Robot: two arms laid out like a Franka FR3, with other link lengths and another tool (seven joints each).
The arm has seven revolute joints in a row. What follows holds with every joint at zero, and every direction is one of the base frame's. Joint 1 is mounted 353 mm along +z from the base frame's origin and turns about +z. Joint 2 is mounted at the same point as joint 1 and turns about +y. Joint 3 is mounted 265.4 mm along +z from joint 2 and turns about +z. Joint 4 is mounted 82.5 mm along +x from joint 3 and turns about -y. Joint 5 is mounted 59.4 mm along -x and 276.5 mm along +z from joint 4 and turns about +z. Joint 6 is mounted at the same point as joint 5 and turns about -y. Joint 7 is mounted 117.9 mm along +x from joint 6 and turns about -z. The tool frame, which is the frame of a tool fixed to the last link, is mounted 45 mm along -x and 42 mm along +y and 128.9 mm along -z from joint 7; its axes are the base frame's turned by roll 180, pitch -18.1 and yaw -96 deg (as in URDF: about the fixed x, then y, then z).
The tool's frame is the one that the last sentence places.
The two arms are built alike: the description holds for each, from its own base.
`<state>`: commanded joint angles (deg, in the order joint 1, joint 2, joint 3, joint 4, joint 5, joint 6, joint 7); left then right.
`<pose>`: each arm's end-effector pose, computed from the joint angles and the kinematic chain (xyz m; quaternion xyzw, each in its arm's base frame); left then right.
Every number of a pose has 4 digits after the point. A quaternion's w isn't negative.
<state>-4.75 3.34 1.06 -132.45 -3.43 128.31 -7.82 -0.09 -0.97 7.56 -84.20 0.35 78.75 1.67</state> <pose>0.3833 0.0073 0.3184 0.7046 -0.6846 0.0781 0.1697 0.4001 0.0975 0.5771 0.7008 -0.6940 0.0860 0.1409</pose>
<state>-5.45 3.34 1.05 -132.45 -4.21 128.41 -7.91 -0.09 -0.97 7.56 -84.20 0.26 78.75 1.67</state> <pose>0.3831 0.0016 0.3182 0.7034 -0.6847 0.0816 0.1726 0.4002 0.0973 0.5771 0.7006 -0.6940 0.0866 0.1413</pose>
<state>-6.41 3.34 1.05 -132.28 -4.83 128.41 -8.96 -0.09 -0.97 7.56 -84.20 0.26 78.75 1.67</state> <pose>0.3830 -0.0064 0.3189 0.7060 -0.6813 0.0847 0.1737 0.4002 0.0973 0.5771 0.7006 -0.6940 0.0866 0.1413</pose>
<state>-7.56 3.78 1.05 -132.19 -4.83 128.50 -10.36 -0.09 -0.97 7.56 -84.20 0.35 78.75 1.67</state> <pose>0.3823 -0.0153 0.3167 0.7080 -0.6795 0.0817 0.1741 0.4001 0.0975 0.5771 0.7008 -0.6940 0.0860 0.1409</pose>
